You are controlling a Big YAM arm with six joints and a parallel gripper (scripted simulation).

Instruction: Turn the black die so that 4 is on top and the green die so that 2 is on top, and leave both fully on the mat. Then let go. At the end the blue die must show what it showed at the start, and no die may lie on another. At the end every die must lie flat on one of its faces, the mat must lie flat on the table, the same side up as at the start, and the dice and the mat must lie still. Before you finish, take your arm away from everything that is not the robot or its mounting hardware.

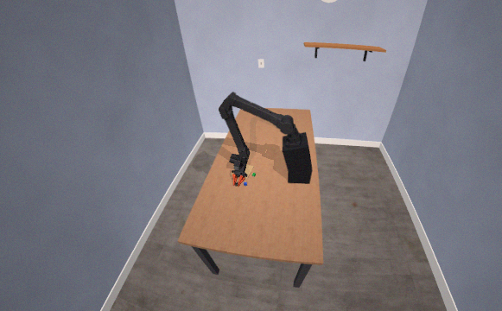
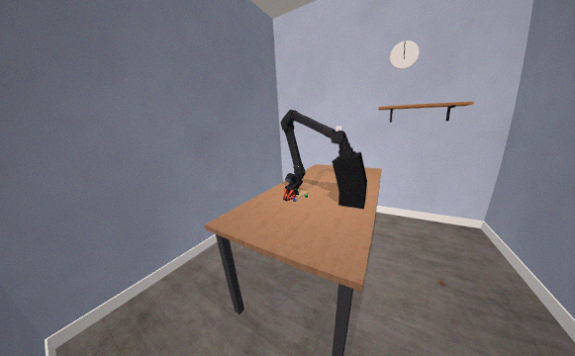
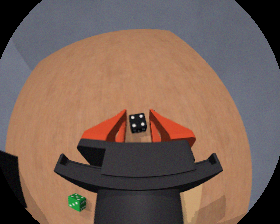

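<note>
Now: the black die 1 cm to the right of my hand. The rest, counted from my hand: green die: 8 cm behind, 13 cm to the right; then blue die: 6 cm behind, 3 cm to the right; then tan mat: 2 cm ahead, 16 cm to the right, 1 cm below.
</note>
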